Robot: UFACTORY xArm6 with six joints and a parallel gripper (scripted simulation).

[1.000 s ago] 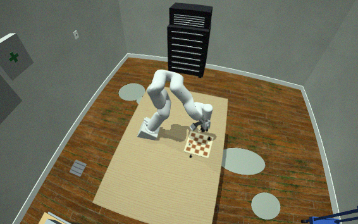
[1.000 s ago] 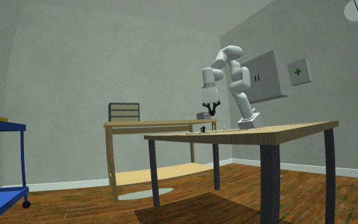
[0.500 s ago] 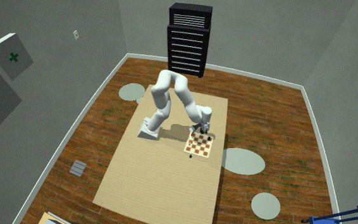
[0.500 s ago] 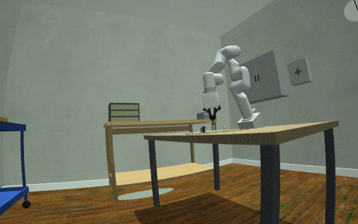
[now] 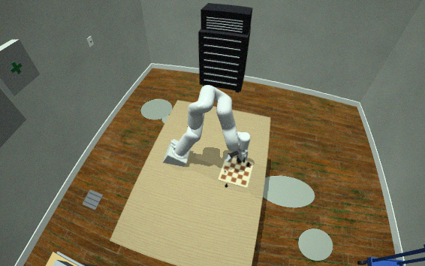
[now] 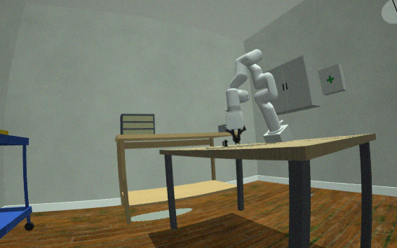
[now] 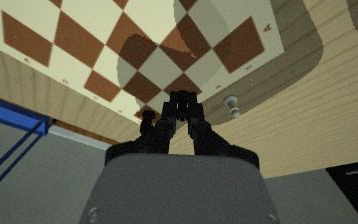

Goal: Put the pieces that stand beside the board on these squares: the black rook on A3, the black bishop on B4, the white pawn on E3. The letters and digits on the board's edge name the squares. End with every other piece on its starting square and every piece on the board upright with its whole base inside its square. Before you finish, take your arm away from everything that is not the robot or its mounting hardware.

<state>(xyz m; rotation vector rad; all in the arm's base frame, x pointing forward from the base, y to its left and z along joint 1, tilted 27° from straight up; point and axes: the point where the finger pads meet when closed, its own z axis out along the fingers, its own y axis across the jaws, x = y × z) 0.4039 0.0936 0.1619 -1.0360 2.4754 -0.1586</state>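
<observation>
Right now my hand is 40 mm past the white pawn, 60 mm to the right of it and 30 mm above it. The rest, counted from my hand: black chess piece: 10 mm below; chessboard: 80 mm to the right, 40 mm below.
</observation>
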